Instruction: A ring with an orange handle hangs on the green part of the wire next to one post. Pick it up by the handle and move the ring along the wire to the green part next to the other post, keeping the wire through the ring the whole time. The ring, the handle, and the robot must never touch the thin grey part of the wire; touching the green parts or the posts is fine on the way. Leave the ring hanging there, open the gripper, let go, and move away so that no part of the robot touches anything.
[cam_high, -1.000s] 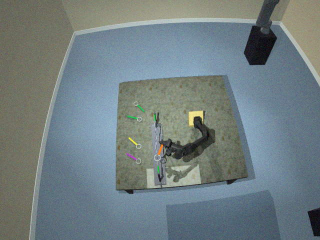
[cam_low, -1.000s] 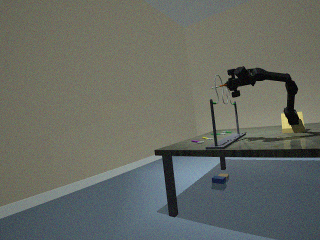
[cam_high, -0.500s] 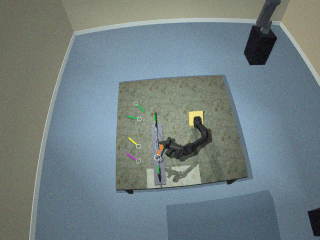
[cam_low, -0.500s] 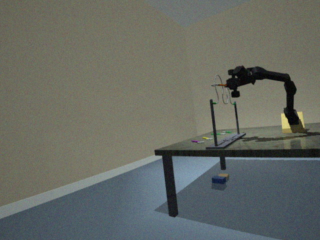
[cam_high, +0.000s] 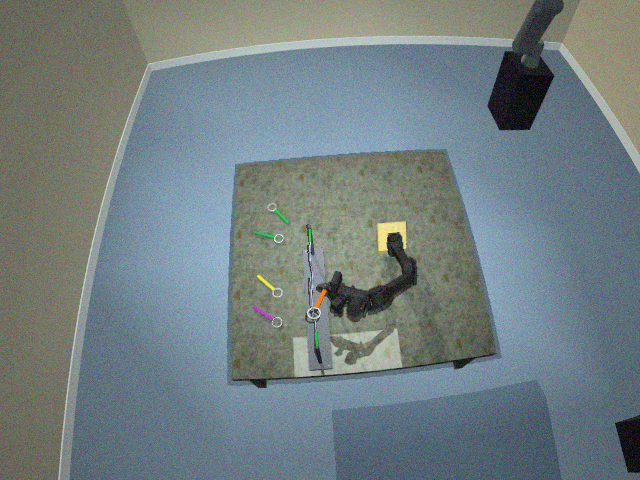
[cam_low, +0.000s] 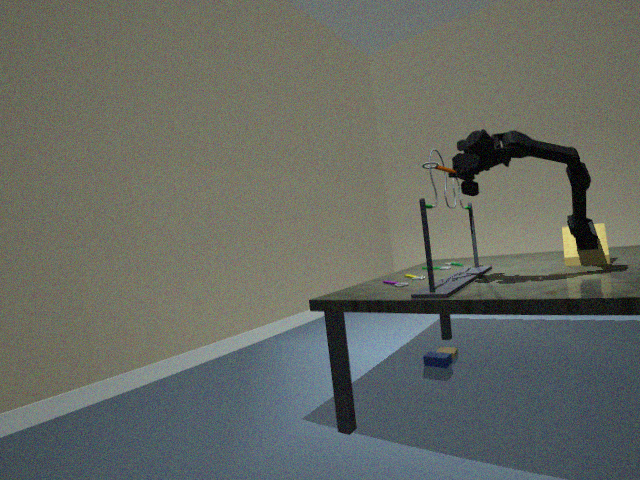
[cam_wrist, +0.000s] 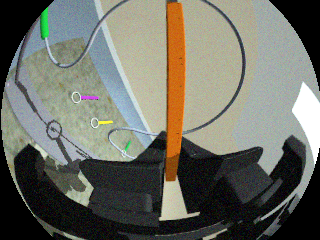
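My gripper tip is 90 mm to the right of the orange-handled ring and 20 mm below it.
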